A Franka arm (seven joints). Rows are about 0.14 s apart.
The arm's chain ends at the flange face. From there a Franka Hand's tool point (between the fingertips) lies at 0.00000 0.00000 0.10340 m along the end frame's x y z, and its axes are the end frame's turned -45 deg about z.
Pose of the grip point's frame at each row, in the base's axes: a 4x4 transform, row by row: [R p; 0 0 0 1], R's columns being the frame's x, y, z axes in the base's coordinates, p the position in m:
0.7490 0.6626 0.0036 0.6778; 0.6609 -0.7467 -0.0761 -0.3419; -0.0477 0.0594 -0.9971 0.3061; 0 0 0 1
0.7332 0.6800 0.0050 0.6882; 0.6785 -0.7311 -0.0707 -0.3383; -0.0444 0.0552 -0.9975 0.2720; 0 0 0 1
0.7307 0.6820 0.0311 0.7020; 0.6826 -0.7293 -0.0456 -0.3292; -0.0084 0.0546 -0.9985 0.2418; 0 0 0 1
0.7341 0.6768 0.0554 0.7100; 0.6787 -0.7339 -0.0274 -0.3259; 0.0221 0.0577 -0.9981 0.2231; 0 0 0 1
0.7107 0.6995 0.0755 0.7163; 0.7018 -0.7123 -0.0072 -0.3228; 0.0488 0.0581 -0.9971 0.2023; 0 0 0 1
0.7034 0.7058 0.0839 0.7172; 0.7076 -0.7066 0.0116 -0.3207; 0.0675 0.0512 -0.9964 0.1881; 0 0 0 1
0.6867 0.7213 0.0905 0.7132; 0.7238 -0.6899 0.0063 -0.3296; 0.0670 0.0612 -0.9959 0.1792; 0 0 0 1
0.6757 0.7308 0.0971 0.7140; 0.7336 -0.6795 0.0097 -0.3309; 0.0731 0.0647 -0.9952 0.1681; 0 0 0 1
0.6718 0.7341 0.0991 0.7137; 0.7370 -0.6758 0.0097 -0.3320; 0.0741 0.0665 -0.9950 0.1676; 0 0 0 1
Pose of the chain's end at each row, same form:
0.9982 -0.0611 0.0036 0.6774; -0.0607 -0.9953 -0.0761 -0.3340; 0.0083 0.0757 -0.9971 0.4092; 0 0 0 1
0.9993 -0.0376 0.0050 0.6877; -0.0372 -0.9967 -0.0707 -0.3310; 0.0076 0.0704 -0.9975 0.3751; 0 0 0 1
0.9989 -0.0344 0.0311 0.6988; -0.0330 -0.9984 -0.0456 -0.3245; 0.0327 0.0445 -0.9985 0.3450; 0 0 0 1
0.9977 -0.0405 0.0554 0.7043; -0.0390 -0.9989 -0.0274 -0.3231; 0.0564 0.0252 -0.9981 0.3263; 0 0 0 1
0.9972 -0.0079 0.0755 0.7085; -0.0074 -0.9999 -0.0072 -0.3221; 0.0756 0.0066 -0.9971 0.3054; 0 0 0 1
0.9965 0.0017 0.0839 0.7085; 0.0007 -1.0000 0.0116 -0.3219; 0.0839 -0.0115 -0.9964 0.2911; 0 0 0 1
0.9956 0.0245 0.0905 0.7038; 0.0240 -0.9996 0.0063 -0.3303; 0.0907 -0.0041 -0.9959 0.2822; 0 0 0 1
0.9945 0.0390 0.0971 0.7040; 0.0383 -0.9992 0.0097 -0.3319; 0.0974 -0.0059 -0.9952 0.2710; 0 0 0 1
0.9941 0.0441 0.0991 0.7035; 0.0433 -0.9990 0.0097 -0.3330; 0.0994 -0.0054 -0.9950 0.2705; 0 0 0 1

